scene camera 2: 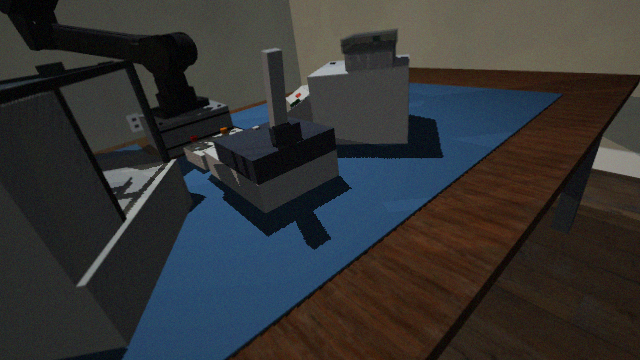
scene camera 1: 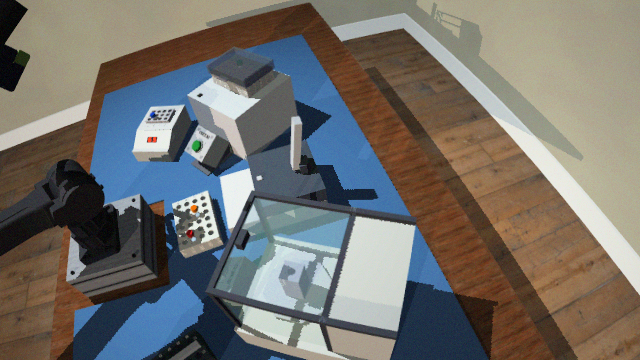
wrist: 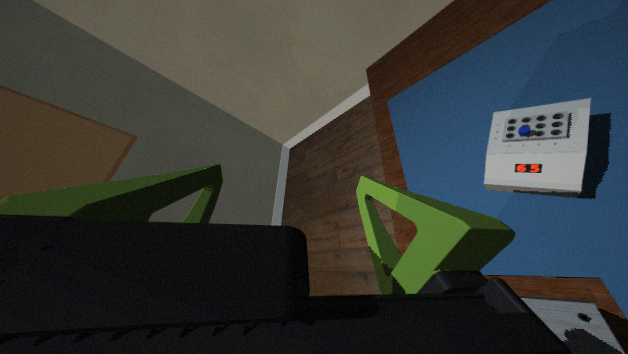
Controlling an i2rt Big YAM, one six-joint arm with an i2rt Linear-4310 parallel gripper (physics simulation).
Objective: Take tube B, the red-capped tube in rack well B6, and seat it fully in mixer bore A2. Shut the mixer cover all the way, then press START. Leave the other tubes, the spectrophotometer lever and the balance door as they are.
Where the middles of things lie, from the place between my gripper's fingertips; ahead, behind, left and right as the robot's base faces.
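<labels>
The glass-walled enclosure (scene camera 2: 99,204) sits 390 mm ahead of my hand, 470 mm to the right of it and 330 mm below it. As for the mixer (scene camera 1: 250,119), I find it 350 mm below my hand, 60 mm to the left of it and 420 mm ahead of it. Then there is the dark cover (scene camera 1: 241,67): my hand is well short of it, slightly to the right of it, and a long way above it.
</labels>
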